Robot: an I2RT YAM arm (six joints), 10 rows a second.
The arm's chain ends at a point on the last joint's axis. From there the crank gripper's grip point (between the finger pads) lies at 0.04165 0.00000 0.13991 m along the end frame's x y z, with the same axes.
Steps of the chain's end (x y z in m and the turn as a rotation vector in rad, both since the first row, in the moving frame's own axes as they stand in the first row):
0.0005 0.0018 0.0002 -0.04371 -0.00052 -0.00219
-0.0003 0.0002 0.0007 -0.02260 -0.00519 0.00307
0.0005 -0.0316 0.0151 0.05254 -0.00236 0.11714
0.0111 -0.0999 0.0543 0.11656 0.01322 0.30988
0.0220 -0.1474 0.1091 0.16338 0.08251 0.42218
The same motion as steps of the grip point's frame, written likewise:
0.0004 0.0078 0.0001 -0.04371 -0.00052 -0.00219
-0.0010 0.0035 0.0009 -0.02260 -0.00519 0.00307
0.0003 -0.0341 0.0151 0.05254 -0.00236 0.11714
0.0134 -0.1029 0.0536 0.11656 0.01322 0.30988
0.0341 -0.1498 0.1049 0.16338 0.08251 0.42218

